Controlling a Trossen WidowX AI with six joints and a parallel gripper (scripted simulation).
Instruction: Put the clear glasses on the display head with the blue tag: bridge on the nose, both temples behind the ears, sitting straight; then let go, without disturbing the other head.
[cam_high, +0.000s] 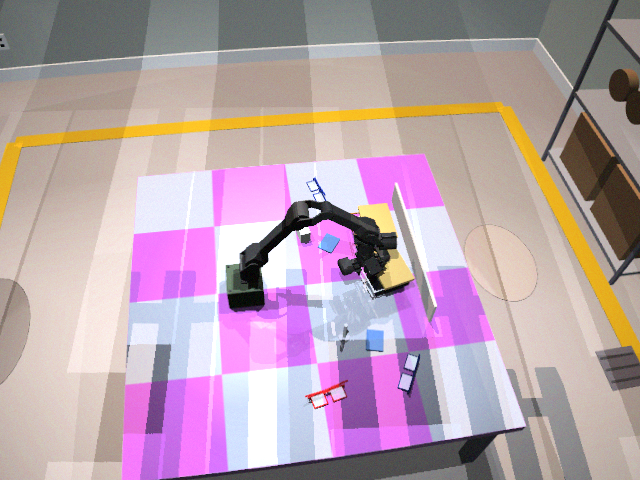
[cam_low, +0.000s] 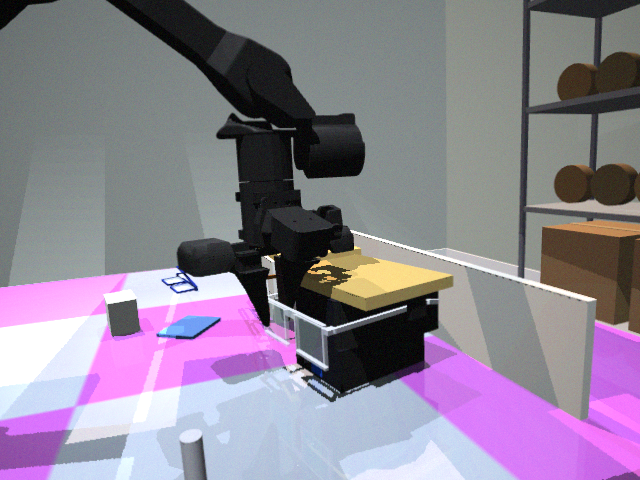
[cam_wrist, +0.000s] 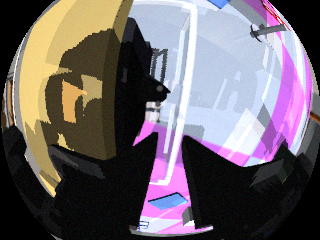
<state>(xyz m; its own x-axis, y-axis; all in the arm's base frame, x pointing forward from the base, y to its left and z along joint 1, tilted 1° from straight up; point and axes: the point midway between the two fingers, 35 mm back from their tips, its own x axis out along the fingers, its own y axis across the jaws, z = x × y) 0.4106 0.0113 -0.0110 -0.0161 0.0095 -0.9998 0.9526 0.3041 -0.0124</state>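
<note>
My gripper tip is 7 cm short of the black display head and 1 cm to the left of it. Round my gripper tip: grey peg (23 cm to the right, 9 cm behind, 4 cm below); then white wall panel (21 cm ahead, 11 cm to the left, 1 cm below); then white display head (21 cm to the left, 6 cm ahead).
</note>
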